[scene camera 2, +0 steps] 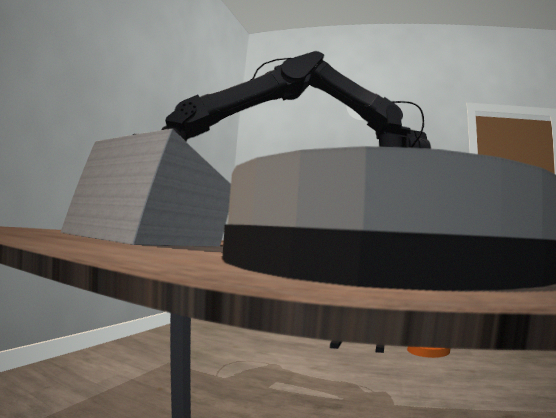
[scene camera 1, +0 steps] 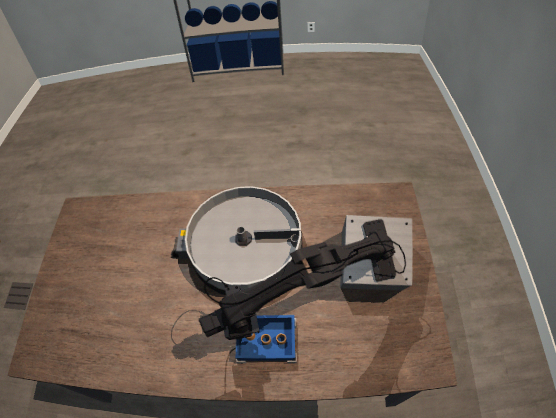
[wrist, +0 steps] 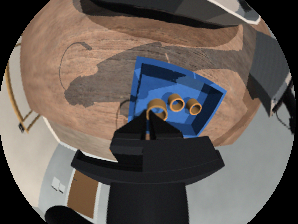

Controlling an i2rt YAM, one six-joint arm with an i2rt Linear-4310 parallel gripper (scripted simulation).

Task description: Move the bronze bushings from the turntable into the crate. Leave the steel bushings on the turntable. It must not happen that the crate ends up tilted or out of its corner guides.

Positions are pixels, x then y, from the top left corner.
Scene:
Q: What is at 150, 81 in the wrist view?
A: A blue crate.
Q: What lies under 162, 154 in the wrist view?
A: My gripper.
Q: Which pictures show the blue crate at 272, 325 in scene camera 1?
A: Scene camera 1 and the wrist view only.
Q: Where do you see a grey turntable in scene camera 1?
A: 217, 251

